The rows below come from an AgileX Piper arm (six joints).
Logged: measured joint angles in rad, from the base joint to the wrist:
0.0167 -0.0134 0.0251 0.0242 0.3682 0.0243
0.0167 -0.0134 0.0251 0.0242 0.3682 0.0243
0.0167 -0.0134 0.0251 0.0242 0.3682 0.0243
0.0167 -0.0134 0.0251 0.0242 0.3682 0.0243
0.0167 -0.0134 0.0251 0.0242 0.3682 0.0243
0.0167 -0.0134 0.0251 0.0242 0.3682 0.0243
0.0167 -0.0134 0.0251 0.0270 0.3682 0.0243
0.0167 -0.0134 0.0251 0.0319 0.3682 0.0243
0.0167 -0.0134 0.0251 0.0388 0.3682 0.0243
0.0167 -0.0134 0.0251 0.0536 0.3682 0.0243
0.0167 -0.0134 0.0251 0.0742 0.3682 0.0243
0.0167 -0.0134 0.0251 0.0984 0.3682 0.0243
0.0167 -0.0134 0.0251 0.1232 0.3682 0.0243
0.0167 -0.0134 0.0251 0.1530 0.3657 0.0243
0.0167 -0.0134 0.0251 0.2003 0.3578 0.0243
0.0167 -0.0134 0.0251 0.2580 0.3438 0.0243
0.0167 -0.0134 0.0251 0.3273 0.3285 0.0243
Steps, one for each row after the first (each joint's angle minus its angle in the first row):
0.0000 0.0000 0.0000 0.0000 0.0000 0.0000
0.0000 0.0000 0.0000 0.0000 0.0000 0.0000
0.0000 0.0000 0.0000 0.0000 0.0000 0.0000
0.0000 0.0000 0.0000 0.0000 0.0000 0.0000
0.0000 0.0000 0.0000 0.0000 0.0000 0.0000
0.0000 0.0000 0.0000 0.0028 0.0000 0.0000
0.0000 0.0000 0.0000 0.0077 0.0000 0.0000
0.0000 0.0000 0.0000 0.0146 0.0000 0.0000
0.0000 0.0000 0.0000 0.0294 0.0000 0.0000
0.0000 0.0000 0.0000 0.0500 0.0000 0.0000
0.0000 0.0000 0.0000 0.0742 0.0000 0.0000
0.0000 0.0000 0.0000 0.0990 0.0000 0.0000
0.0000 0.0000 0.0000 0.1288 -0.0025 0.0000
0.0000 0.0000 0.0000 0.1761 -0.0104 0.0000
0.0000 0.0000 0.0000 0.2338 -0.0244 0.0000
0.0000 0.0000 0.0000 0.3031 -0.0397 0.0000

